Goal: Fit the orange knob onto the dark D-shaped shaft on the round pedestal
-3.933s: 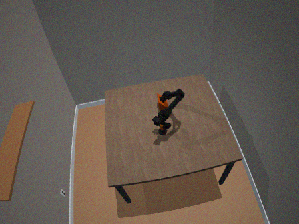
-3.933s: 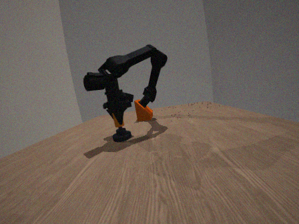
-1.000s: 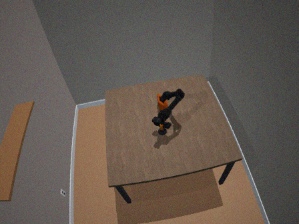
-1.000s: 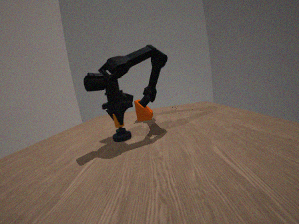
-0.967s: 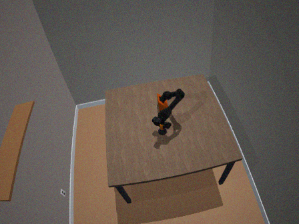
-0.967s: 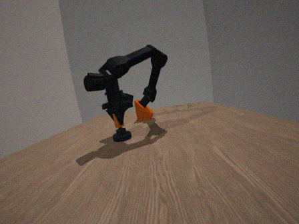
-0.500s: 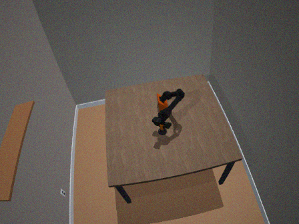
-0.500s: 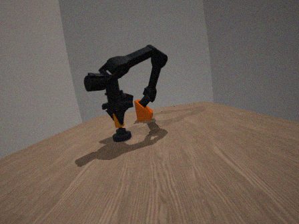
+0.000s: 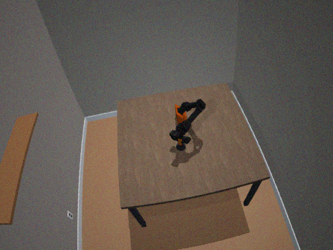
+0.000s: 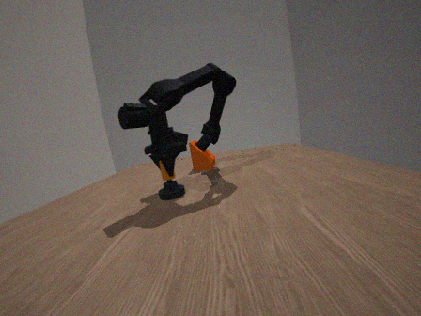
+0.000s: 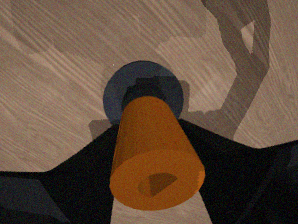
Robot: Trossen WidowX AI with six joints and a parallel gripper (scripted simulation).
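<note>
My gripper tip is now 4 cm above the dark round pedestal. Round my gripper tip: orange knob 2 cm above.
</note>
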